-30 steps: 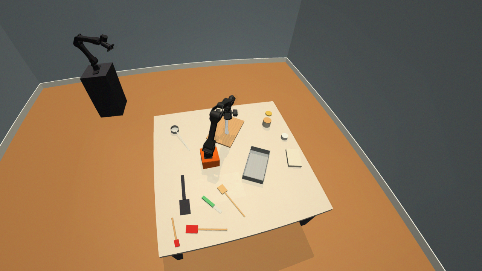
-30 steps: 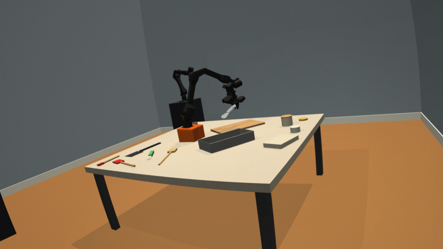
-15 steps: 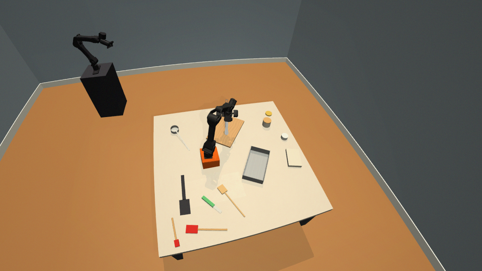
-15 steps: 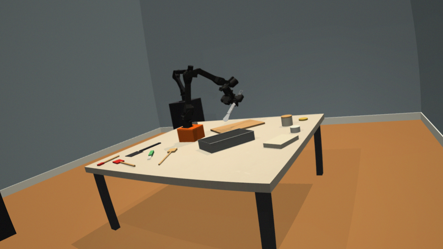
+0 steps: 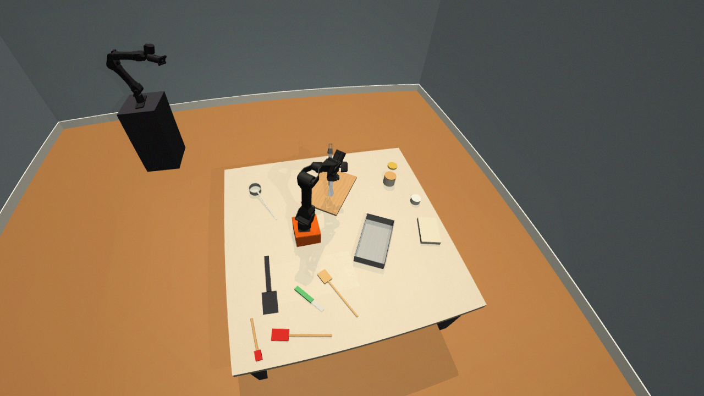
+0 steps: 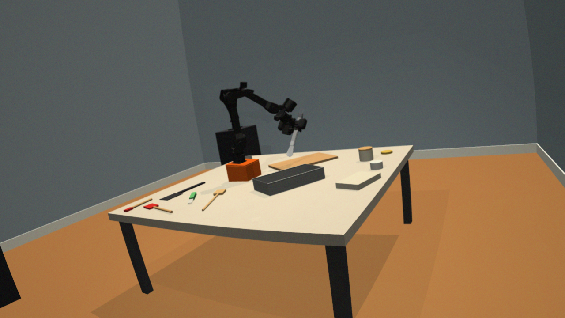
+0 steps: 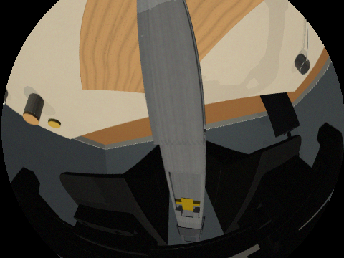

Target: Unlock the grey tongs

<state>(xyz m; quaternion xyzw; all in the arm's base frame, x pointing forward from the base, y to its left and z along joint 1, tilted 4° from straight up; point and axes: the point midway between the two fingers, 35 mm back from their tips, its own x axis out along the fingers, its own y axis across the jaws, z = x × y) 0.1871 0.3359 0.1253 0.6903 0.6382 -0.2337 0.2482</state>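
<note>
Right now the yellow lock piece is 4 cm above my gripper tip and 1 cm to the right of it. Also, from my gripper tip: wooden board (18 cm below, 3 cm to the right); then lidded jar (41 cm ahead, 15 cm below, 1 cm to the right); then roasting tin (46 cm to the right, 19 cm ahead, 16 cm below).
</note>
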